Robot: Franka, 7 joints.
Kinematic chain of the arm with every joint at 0, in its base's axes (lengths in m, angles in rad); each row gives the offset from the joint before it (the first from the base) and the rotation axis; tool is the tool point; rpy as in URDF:
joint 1: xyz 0 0 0.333 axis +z
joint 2: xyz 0 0 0 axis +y
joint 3: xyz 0 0 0.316 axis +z
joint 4: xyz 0.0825 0 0 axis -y
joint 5: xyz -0.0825 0 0.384 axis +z
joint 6: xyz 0 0 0 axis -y
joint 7: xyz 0.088 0 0 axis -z
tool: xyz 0 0 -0.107 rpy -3.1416 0 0
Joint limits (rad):
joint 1: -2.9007..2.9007
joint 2: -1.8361..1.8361
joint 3: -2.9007..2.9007
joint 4: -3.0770..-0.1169
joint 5: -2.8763..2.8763
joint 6: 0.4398..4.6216
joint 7: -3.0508..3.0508
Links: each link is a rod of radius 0.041 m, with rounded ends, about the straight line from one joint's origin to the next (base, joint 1, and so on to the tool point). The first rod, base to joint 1, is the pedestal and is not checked.
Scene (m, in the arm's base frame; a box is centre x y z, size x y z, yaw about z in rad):
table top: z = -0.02
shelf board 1: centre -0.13 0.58 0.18 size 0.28 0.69 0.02 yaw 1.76
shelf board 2: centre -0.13 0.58 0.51 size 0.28 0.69 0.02 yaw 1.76
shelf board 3: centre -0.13 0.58 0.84 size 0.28 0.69 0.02 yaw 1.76
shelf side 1: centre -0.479 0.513 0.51 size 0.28 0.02 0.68 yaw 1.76
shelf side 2: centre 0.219 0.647 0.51 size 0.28 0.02 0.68 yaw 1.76
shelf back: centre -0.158 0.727 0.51 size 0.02 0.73 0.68 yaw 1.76
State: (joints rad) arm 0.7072 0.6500 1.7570 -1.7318 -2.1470 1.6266 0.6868
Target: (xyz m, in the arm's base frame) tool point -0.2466 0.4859 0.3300
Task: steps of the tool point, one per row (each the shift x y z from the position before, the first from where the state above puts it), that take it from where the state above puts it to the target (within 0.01 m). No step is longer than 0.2 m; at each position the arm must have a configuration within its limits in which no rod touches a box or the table.
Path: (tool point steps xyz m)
1: -0.0139 -0.0787 -0.0249
2: 0.0212 -0.1039 0.0141
3: 0.0489 -0.1116 0.0108
4: -0.0591 0.0215 -0.1622
5: 0.0124 -0.0129 -0.1536
6: -0.0304 0.0933 -0.0030
7: -0.0066 0.0997 0.0030

